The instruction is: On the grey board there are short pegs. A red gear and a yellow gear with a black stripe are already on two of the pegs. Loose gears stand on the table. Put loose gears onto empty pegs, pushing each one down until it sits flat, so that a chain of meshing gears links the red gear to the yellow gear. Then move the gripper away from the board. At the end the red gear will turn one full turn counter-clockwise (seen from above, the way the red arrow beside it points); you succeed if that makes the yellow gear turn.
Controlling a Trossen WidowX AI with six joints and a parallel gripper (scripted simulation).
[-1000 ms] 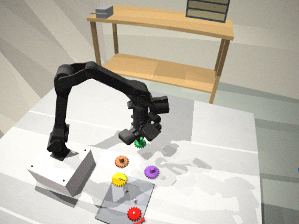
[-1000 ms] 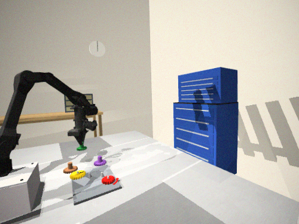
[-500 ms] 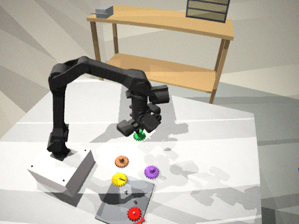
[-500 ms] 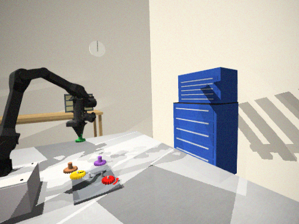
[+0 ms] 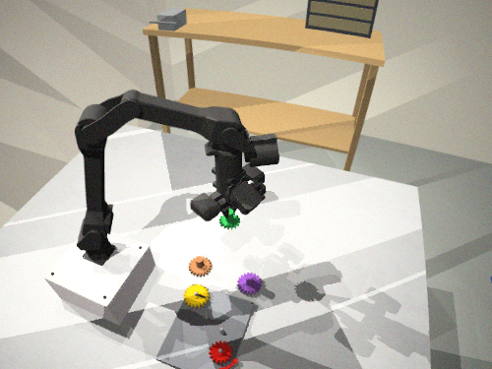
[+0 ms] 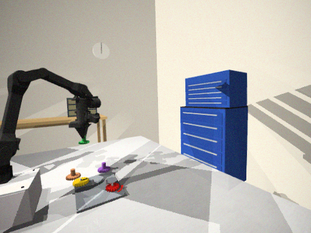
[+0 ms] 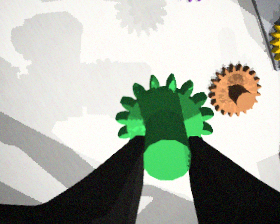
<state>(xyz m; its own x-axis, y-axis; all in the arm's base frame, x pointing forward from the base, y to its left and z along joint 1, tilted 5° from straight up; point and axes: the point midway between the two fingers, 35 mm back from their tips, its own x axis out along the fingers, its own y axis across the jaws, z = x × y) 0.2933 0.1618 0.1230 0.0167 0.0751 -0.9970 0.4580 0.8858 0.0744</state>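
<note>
Right now the red gear is 27 cm to the right of my gripper tip, 15 cm below it and 7 cm ahead of it. From my gripper tip the other things lie so: purple gear: 15 cm below, 8 cm to the right, 8 cm ahead; orange gear: 15 cm below, 7 cm to the right, 6 cm behind; green gear: 1 cm below.
</note>
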